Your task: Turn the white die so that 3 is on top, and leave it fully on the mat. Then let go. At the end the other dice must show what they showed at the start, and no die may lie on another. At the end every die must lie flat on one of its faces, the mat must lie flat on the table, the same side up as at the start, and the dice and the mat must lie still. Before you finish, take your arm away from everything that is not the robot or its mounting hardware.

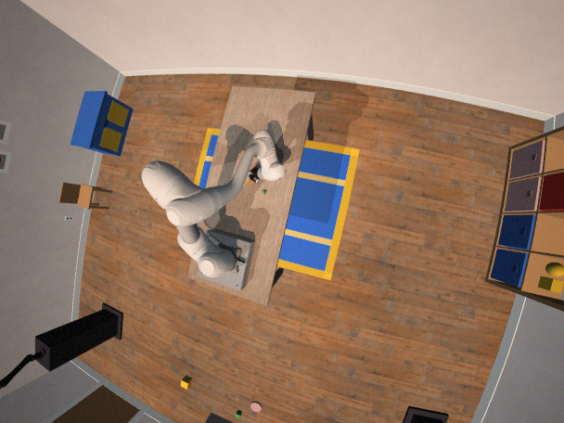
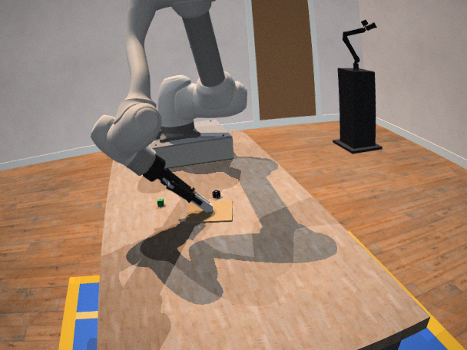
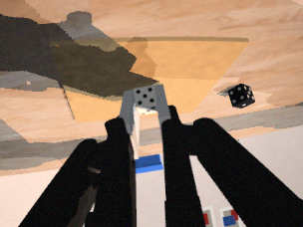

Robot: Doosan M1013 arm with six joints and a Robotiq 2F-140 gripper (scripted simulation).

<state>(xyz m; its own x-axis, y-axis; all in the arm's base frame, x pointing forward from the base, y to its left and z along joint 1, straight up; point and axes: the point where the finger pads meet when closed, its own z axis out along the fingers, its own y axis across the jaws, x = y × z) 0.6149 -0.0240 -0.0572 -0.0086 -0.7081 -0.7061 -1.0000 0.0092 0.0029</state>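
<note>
My hand is 20 mm to the right of the white die and 20 mm above it. Round my hand: black die (100 mm behind, 70 mm to the left, 30 mm below); then tan mat (20 mm to the left, 40 mm below); then green die (110 mm behind, 120 mm to the right, 30 mm below).
</note>
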